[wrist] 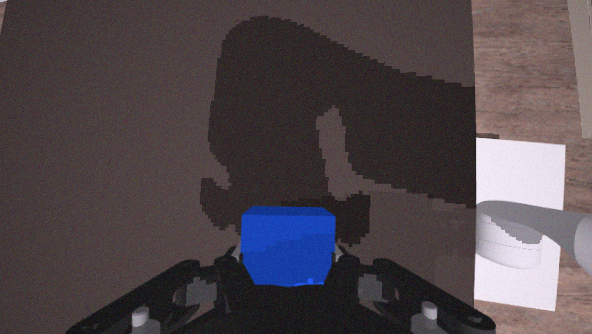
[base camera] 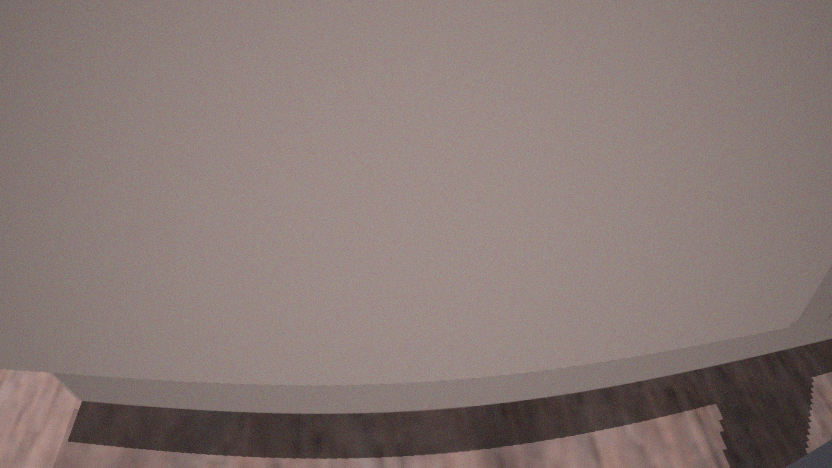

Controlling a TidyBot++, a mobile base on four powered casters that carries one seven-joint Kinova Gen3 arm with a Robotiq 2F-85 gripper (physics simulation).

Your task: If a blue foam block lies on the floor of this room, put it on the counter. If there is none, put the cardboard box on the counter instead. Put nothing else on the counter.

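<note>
In the wrist view the gripper point(wrist: 288, 252) is shut on a blue foam block point(wrist: 288, 245), one finger at each side of it. The block is above the dark brown counter top point(wrist: 100, 125), which carries the shadow of the arm and gripper. How high the block is above the top is hard to tell. In the base camera view a large plain grey-brown panel, the counter's side point(base camera: 407, 203), fills most of the picture. The cardboard box does not show in either view.
The counter's edge runs down the right of the wrist view. Beyond it are the wooden floor point(wrist: 520, 65), the robot's white base point(wrist: 557, 175) and part of the grey-white arm point(wrist: 550, 225). In the base camera view a dark shadow strip point(base camera: 320, 433) lies along the panel's foot.
</note>
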